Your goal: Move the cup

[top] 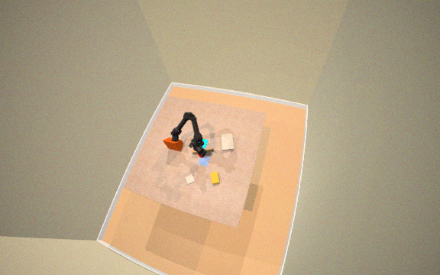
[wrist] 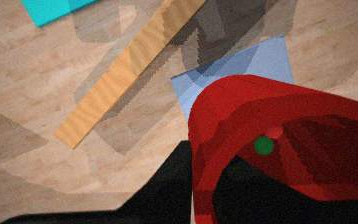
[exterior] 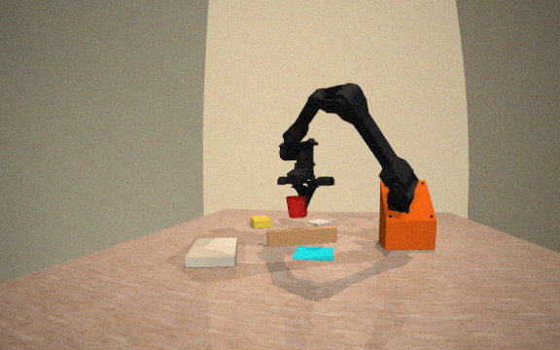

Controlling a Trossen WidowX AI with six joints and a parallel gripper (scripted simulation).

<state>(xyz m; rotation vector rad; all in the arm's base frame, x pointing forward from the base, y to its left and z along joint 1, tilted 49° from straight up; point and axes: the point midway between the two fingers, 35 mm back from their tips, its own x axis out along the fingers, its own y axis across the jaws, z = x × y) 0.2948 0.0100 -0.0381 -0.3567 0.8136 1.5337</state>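
Right now the cyan pad is 6 cm behind my gripper tip, 14 cm to the left of it and 12 cm below it. The rest, counted from my gripper tip: light blue pad: 5 cm ahead, 3 cm to the right, 12 cm below; then wooden bar: 1 cm behind, 6 cm to the left, 10 cm below; then red cup: 3 cm ahead, 1 cm to the right.
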